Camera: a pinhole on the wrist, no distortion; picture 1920 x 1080 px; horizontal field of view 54.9 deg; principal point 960.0 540.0 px. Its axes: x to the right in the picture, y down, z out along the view. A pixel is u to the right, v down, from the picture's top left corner.
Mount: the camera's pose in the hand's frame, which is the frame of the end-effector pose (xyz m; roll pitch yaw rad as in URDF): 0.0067 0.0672 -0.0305 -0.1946 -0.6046 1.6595
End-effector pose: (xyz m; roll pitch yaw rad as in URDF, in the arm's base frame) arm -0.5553 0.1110 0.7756 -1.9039 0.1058 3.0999
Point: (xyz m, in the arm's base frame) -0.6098 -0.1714 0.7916
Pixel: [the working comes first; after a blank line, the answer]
In the camera's frame: 0.0168 -0.0842 0.3341

1053 74
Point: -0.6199 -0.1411 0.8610
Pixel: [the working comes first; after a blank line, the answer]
In the camera's frame: -0.0590 -0.0813 0.3246

624 77
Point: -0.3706 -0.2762 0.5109
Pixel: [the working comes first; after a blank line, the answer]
In the camera's frame: 0.3505 0.1011 0.3700

outside the picture
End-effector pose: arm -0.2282 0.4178 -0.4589 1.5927 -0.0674 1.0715
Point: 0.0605 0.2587 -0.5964
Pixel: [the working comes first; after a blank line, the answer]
In the camera's frame: 0.0462 -0.0450 0.4084

1169 336
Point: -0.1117 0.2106 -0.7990
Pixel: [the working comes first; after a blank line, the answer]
In the camera's frame: -0.1752 0.1065 0.4407

225 987
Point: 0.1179 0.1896 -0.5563
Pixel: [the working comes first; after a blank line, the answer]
In the camera's frame: 0.1314 -0.0272 0.4541

1495 429
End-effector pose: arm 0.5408 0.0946 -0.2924 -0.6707 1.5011 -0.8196
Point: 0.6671 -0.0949 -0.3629
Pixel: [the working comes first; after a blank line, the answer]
In the camera's frame: -0.0944 -0.1120 0.2665

outside the picture
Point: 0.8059 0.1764 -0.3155
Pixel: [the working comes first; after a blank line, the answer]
In the camera's frame: 0.2012 -0.0676 0.1907

outside the picture
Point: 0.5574 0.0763 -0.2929
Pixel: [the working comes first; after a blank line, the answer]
In the camera's frame: -0.0393 -0.0053 0.0880

134 428
